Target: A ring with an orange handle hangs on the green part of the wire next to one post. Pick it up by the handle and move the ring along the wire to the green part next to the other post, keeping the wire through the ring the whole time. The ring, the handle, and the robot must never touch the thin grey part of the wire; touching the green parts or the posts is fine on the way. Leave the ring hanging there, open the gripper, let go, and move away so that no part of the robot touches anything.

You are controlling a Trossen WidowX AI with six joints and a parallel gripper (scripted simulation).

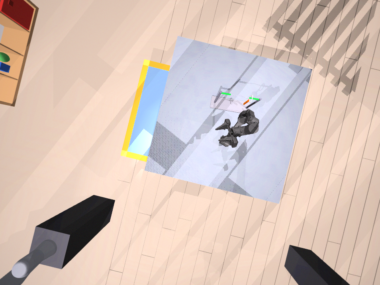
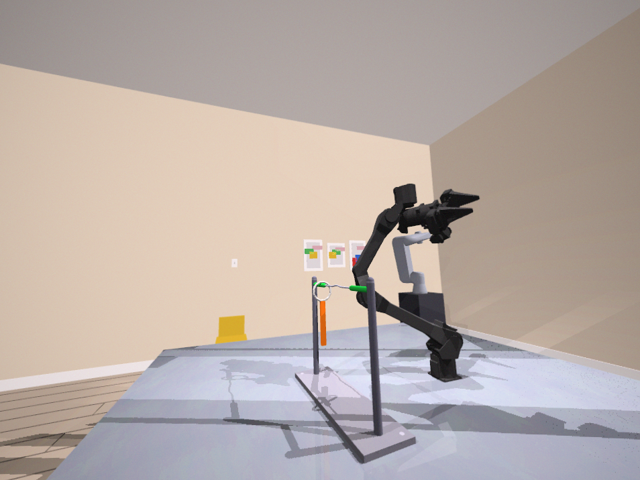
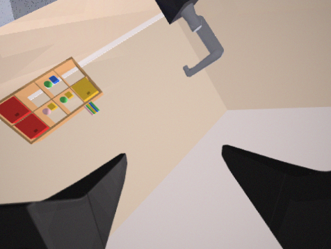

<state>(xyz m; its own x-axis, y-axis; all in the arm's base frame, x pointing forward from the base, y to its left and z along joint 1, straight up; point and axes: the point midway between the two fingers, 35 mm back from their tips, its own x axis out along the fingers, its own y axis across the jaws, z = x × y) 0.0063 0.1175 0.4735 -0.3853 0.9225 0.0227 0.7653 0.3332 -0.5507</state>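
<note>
The ring with orange handle lies 350 mm ahead of my gripper tip, 220 mm to the right of it and 270 mm below it.
</note>
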